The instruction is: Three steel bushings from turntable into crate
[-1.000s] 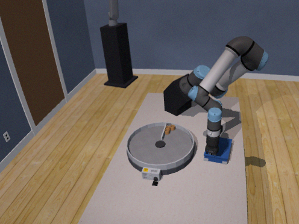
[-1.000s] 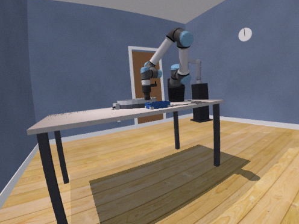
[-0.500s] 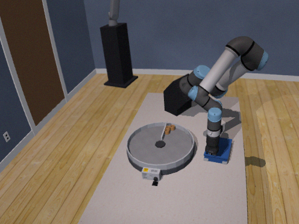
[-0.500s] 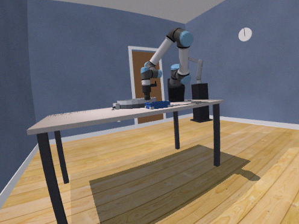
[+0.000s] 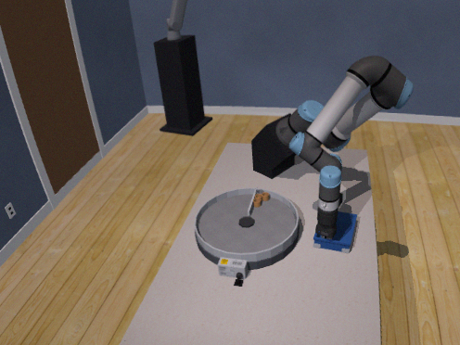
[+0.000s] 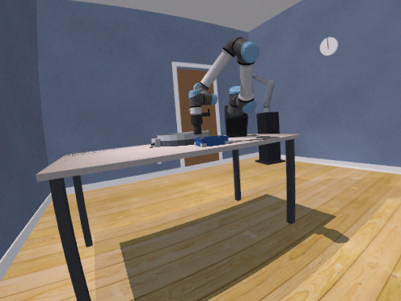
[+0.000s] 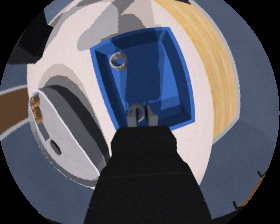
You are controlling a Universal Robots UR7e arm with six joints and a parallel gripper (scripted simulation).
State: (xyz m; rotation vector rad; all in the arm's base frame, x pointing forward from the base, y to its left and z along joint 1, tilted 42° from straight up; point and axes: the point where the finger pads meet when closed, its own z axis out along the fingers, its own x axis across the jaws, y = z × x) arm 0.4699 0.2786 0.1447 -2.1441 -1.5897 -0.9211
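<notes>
Now: hand 50 mm past the blue crate and 20 mm to the right of it. Round my hand: round grey turntable (330 mm to the right, 50 mm ahead, 20 mm above).
</notes>
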